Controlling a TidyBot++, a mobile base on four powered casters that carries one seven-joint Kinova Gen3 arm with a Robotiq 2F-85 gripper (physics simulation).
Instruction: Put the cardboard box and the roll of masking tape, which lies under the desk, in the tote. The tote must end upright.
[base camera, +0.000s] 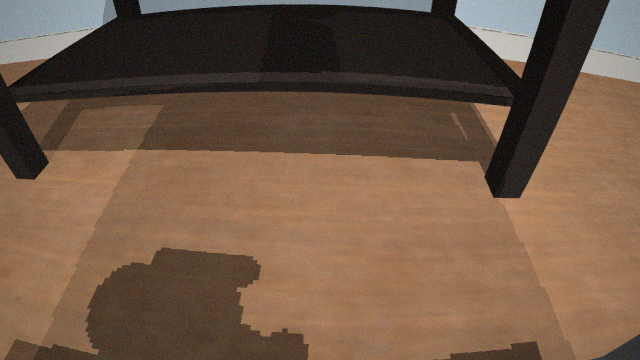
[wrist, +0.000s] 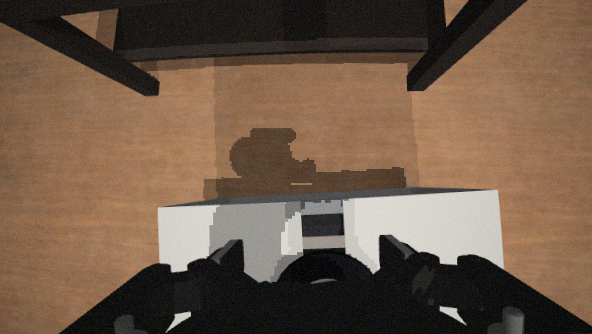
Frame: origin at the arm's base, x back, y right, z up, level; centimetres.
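Where they show: gripper, fingertip midpoint: (wrist: 310, 252).
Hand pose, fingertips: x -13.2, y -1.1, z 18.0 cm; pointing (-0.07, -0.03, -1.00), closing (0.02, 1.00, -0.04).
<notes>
After its pixels a point has its place.
My gripper (wrist: 310, 252) @[x -13.2, y -1.2, z 18.0 cm] is open and empty in the wrist view, its two fingers wide apart above the white top of the robot's base. The cardboard box, the roll of masking tape and the tote do not show in either view. Part of a black piece of furniture, which looks like a desk (base camera: 530, 125) @[x -43.7, y 29.5, z -26.0 cm] (wrist: 120, 62) @[x -52.6, y -50.9, z -22.5 cm], stands ahead, with legs at both sides and a dark low board between them.
The white and grey robot base (wrist: 430, 225) @[x -10.7, y 15.0, z -1.4 cm] fills the lower middle of the wrist view. A low dark board (base camera: 200, 50) @[x -64.7, y -18.0, z -24.7 cm] (wrist: 200, 30) @[x -60.0, y -28.9, z -24.7 cm] spans the desk's legs. A pale blue wall with a white baseboard (base camera: 615, 65) @[x -101.9, y 108.7, z -35.0 cm] stands behind. Shadows lie on the wooden floor (base camera: 375, 225) @[x -39.4, y 8.8, z -39.7 cm] (wrist: 500, 140) @[x -27.0, y 55.4, z -39.7 cm].
</notes>
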